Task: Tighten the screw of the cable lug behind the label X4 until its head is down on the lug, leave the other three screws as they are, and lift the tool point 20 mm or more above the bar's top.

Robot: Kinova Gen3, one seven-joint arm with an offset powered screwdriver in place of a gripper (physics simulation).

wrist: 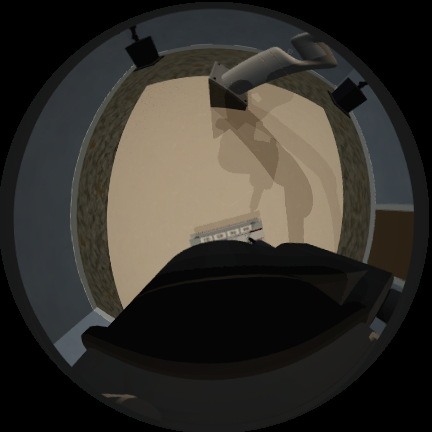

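Where they show: end effector, tool point: (249,238); arm's base, origin of the base link: (232,83).
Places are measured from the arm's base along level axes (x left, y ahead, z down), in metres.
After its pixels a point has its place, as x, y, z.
The terminal bar (194,241) @(-0.005, 0.488, 0.034) is a light grey strip low in the middle of the wrist view, slightly tilted in the picture. It carries a row of white labels; their print is too small to read surely, so I cannot tell which is X4. The rightmost label (245,229) @(0.107, 0.435, 0.033) is nearest the tool. My screwdriver (252,241) @(0.114, 0.451, -0.016) shows as a small dark tip at the bar's right part, below that label; its height over the bar cannot be told. The black tool body hides the bar's near side, and the lugs and screw heads cannot be made out.
The arm's grey base link (257,69) @(0.061, 0.037, -0.096) rises from a dark mounting block (227,95) @(-0.005, 0.057, 0.015) at the back of the tan table top (165,150) @(-0.155, 0.259, 0.076). Two black stands (142,51) (349,95) are beyond the table. The arm's shadow falls right of centre. A brown panel (395,242) is at the right.
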